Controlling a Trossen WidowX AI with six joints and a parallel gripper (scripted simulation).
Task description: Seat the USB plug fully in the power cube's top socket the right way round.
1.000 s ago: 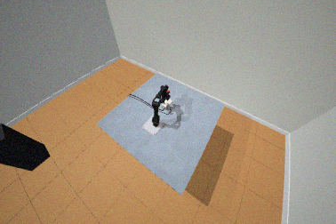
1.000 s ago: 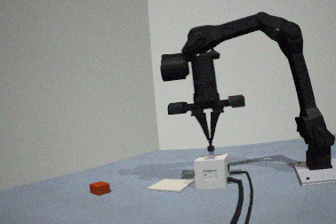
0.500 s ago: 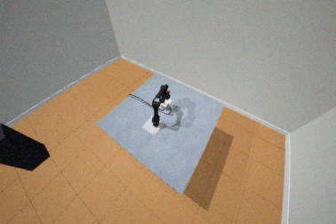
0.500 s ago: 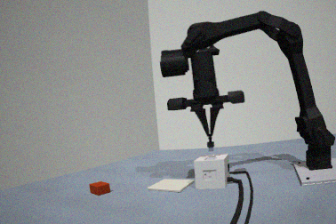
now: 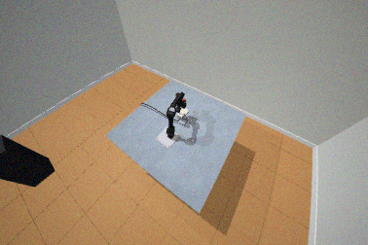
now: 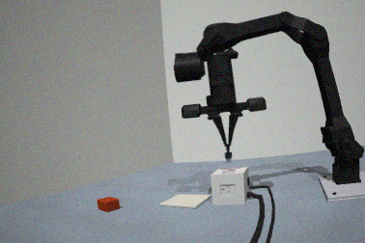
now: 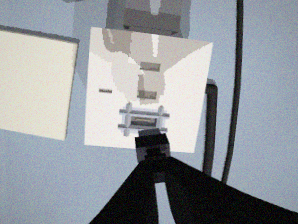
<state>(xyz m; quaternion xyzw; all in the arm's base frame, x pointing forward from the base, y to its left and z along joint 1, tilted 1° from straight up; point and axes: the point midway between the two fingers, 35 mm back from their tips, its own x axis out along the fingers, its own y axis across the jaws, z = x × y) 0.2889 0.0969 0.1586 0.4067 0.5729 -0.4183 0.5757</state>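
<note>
My gripper tip is 2 cm above the dark USB plug. The rest, counted from my gripper tip: flat cream pad: 11 cm ahead, 1 cm to the left, 13 cm below; red block: 27 cm ahead, 13 cm to the left, 12 cm below.
</note>
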